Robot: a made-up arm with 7 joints.
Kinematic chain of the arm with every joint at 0, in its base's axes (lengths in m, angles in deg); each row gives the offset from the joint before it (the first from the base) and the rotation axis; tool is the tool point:
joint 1: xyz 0 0 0 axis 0 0.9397 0.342
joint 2: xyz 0 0 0 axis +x
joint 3: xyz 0 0 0 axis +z
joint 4: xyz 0.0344 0 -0.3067 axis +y
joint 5: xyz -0.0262 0 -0.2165 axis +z
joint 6: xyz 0 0 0 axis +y
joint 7: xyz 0 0 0 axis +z
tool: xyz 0 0 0
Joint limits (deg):
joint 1: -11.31..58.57
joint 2: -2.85..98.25
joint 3: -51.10..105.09
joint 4: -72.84..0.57
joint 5: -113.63..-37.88
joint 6: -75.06..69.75
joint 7: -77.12..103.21
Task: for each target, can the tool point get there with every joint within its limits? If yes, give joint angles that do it. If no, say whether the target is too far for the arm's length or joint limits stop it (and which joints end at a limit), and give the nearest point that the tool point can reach.
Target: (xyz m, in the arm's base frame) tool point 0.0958 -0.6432 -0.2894
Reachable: no: too far | nearest point 0.2015 -0.2130 -0.3537 | short by 0.448 m
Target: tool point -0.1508 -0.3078 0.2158
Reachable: no: joint limits stop it (at a limit: joint 1, joint 2, joint 3, joint 4) | nearest point -0.1744 -0.2065 -0.3715 | short by 0.596 m
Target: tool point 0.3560 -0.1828 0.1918
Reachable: no: joint limits stop it (at a limit: joint 1, joint 2, joint 4) | nearest point 0.2765 -0.1251 -0.3449 | short by 0.546 m
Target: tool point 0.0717 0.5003 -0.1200
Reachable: yes | joints 5.94 86.46 -38.71 -32.62 -56.94 49.44 24.76
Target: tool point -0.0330 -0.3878 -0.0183
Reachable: no: joint limits stop it (at a limit: joint 1, joint 2, joint 3, joint 4) | nearest point -0.1744 -0.2065 -0.3715 | short by 0.421 m
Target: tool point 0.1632 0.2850 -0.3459
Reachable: yes | joints 5.78 30.33 20.02 -64.29 -51.29 -22.36 83.12
